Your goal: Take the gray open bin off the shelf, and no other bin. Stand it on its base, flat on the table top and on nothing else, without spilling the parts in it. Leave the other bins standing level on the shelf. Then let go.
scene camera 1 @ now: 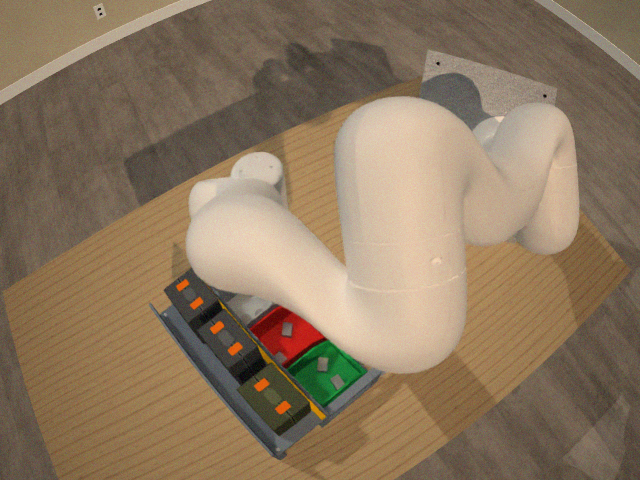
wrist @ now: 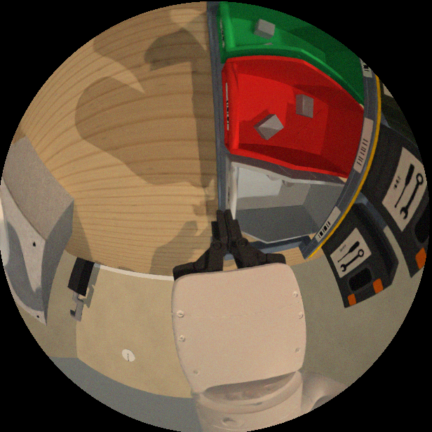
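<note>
The gray open bin point(scene camera 1: 249, 308) point(wrist: 278, 209) sits in the shelf point(scene camera 1: 207, 364) point(wrist: 217, 120), at the end of the row beside the red bin point(scene camera 1: 310, 335) point(wrist: 322, 132). The arm covers most of it in the scene view. In the wrist view my gripper point(wrist: 226, 216) is shut, fingers pressed together, with the tips at the gray bin's near left corner by the shelf's front rail. I see nothing held between the fingers. The gripper is hidden under the arm in the scene view.
A green bin point(scene camera 1: 351, 369) point(wrist: 306, 44) with small gray parts stands past the red one. Three dark tool cases point(scene camera 1: 227, 341) point(wrist: 350, 257) with orange latches fill the shelf's other row. The shelf lies on the wooden table point(scene camera 1: 103, 335) point(wrist: 120, 141).
</note>
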